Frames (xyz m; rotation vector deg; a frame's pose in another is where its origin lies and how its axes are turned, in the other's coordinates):
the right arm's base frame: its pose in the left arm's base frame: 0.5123 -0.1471 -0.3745 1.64 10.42 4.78
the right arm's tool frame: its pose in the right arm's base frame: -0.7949 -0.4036 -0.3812 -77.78 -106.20 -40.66
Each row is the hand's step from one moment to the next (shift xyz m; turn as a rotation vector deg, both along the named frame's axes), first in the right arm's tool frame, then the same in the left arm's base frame.
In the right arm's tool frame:
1: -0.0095 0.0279 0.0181 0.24 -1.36 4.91
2: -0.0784 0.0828 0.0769 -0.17 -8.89 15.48
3: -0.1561 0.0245 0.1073 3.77 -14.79 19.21
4: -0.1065 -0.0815 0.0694 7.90 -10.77 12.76
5: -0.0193 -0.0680 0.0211 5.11 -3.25 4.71
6: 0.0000 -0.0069 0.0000 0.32 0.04 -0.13
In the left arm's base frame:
1: 0.0192 0.0193 -0.0213 -3.19 3.37 -2.10
2: 0.0519 0.0487 -0.1177 -14.21 8.43 -6.75
3: -0.0072 0.0094 -0.1906 -21.40 11.15 -4.46
4: -0.0934 -0.0332 -0.1139 -15.51 9.88 1.75
5: -0.0690 -0.0194 -0.0173 -5.24 5.07 2.40
6: -0.0063 -0.0026 0.0010 0.06 0.08 0.33

